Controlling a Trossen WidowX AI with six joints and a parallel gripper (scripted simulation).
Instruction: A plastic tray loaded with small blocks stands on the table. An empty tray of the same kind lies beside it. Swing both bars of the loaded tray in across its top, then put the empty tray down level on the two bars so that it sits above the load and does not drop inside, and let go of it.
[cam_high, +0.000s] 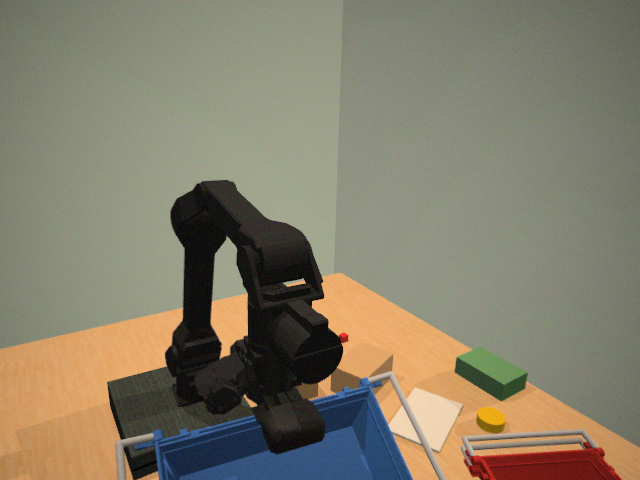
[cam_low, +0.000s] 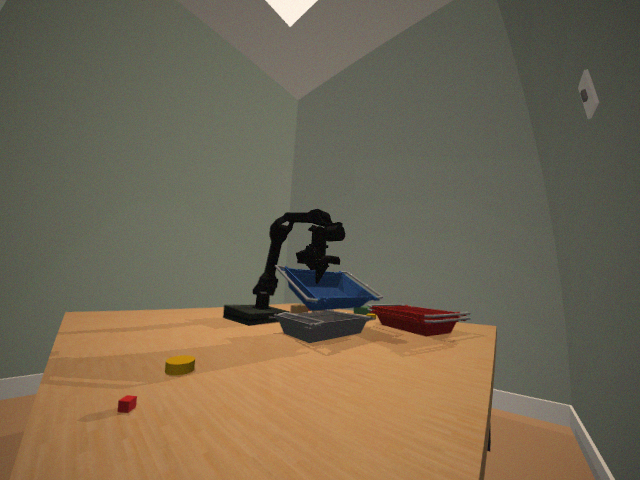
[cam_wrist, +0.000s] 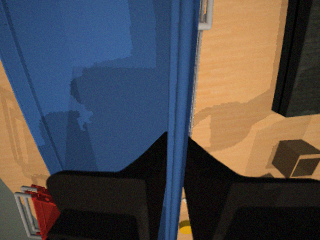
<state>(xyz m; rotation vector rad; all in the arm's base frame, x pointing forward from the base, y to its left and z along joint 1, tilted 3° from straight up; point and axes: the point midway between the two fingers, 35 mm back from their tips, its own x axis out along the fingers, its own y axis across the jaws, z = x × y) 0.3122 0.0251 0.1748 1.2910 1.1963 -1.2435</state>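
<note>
Now: the blue tray 8 cm ahead of my gripper tip, 1 cm to the right of it and 1 cm below it. From my gripper tip the other things lie so: brown box: 29 cm behind, 17 cm to the left, 16 cm below; then white sheet: 36 cm to the left, 17 cm below, 11 cm behind; then brown block: 31 cm to the left, 25 cm behind, 14 cm below.
</note>
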